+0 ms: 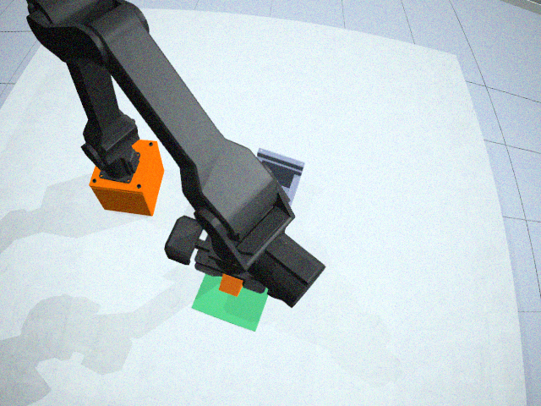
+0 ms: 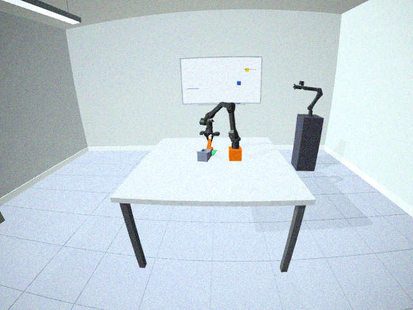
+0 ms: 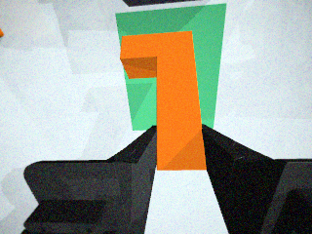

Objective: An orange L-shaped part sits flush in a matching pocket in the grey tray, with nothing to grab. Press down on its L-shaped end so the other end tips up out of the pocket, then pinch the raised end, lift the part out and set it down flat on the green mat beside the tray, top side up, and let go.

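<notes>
Right now the orange l-shaped part is 3 cm to the left of my gripper tip, 3 cm below it and 1 cm behind it. Round my gripper tip: green mat 11 cm below, 2 cm to the left.
</notes>
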